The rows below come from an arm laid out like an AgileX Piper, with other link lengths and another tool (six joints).
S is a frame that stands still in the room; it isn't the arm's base.
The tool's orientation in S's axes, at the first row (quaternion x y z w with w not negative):
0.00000, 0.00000, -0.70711, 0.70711
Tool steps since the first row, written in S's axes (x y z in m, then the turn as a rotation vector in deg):
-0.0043, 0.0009, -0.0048, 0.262, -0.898, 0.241
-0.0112, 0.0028, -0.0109, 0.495, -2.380, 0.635
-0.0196, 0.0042, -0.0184, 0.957, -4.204, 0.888
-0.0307, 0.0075, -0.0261, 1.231, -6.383, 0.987
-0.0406, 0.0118, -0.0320, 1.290, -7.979, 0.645
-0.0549, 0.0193, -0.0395, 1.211, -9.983, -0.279
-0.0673, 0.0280, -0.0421, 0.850, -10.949, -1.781
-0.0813, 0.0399, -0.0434, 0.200, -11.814, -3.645
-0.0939, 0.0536, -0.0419, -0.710, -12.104, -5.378
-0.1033, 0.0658, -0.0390, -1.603, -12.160, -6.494
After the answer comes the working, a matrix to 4 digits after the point.
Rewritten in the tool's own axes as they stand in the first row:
-0.0009, -0.0043, -0.0048, 0.898, 0.262, 0.241
-0.0028, -0.0112, -0.0109, 2.380, 0.495, 0.635
-0.0042, -0.0196, -0.0184, 4.204, 0.957, 0.888
-0.0075, -0.0307, -0.0261, 6.383, 1.231, 0.987
-0.0118, -0.0406, -0.0320, 7.979, 1.290, 0.645
-0.0193, -0.0549, -0.0395, 9.983, 1.211, -0.279
-0.0280, -0.0673, -0.0421, 10.949, 0.850, -1.781
-0.0399, -0.0813, -0.0434, 11.814, 0.200, -3.645
-0.0536, -0.0939, -0.0419, 12.104, -0.710, -5.378
-0.0658, -0.1033, -0.0390, 12.160, -1.603, -6.494

The tool's axes in the first row as the columns of a matrix, in S's axes (rounded; the answer above uses it unrounded):
0.0000, 1.0000, 0.0000
-1.0000, 0.0000, 0.0000
0.0000, 0.0000, 1.0000

